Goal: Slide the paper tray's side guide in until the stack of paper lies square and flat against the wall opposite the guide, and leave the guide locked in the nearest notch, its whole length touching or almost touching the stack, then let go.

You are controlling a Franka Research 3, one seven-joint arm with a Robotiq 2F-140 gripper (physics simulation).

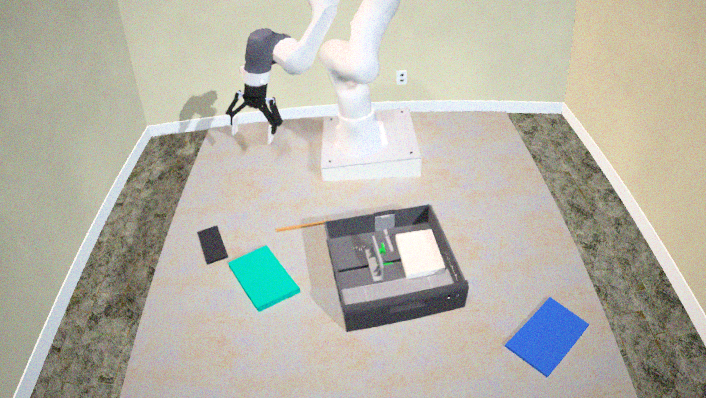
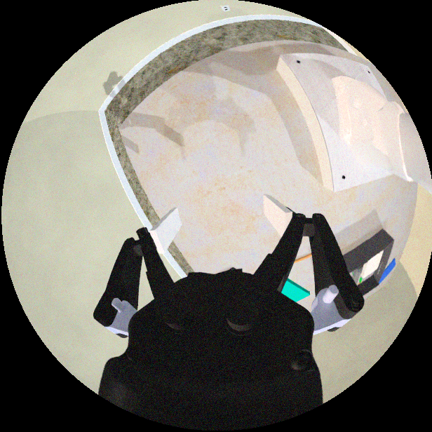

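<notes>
The dark paper tray [image 1: 400, 311] [image 2: 367, 246] stands on the floor in front of the robot base. The white paper stack [image 1: 420, 252] [image 2: 371, 265] lies in its right part, near the right wall; whether it is exactly square and touching that wall is too small to tell. The grey upright side guide [image 1: 374, 264] stands left of the stack with a visible gap between them. A green part [image 1: 382, 248] shows beside the guide. My gripper [image 1: 252, 133] [image 2: 220, 210] is open and empty, pointing down in the air at the back left, well away from the tray.
A teal block [image 1: 264, 277] [image 2: 295, 291] and a black slab [image 1: 212, 245] lie left of the tray. An orange stick [image 1: 300, 226] [image 2: 303, 258] lies by its back left corner. A blue slab [image 1: 547, 336] [image 2: 388, 270] lies at the front right. The robot base [image 1: 371, 167] [image 2: 320, 135] stands behind the tray.
</notes>
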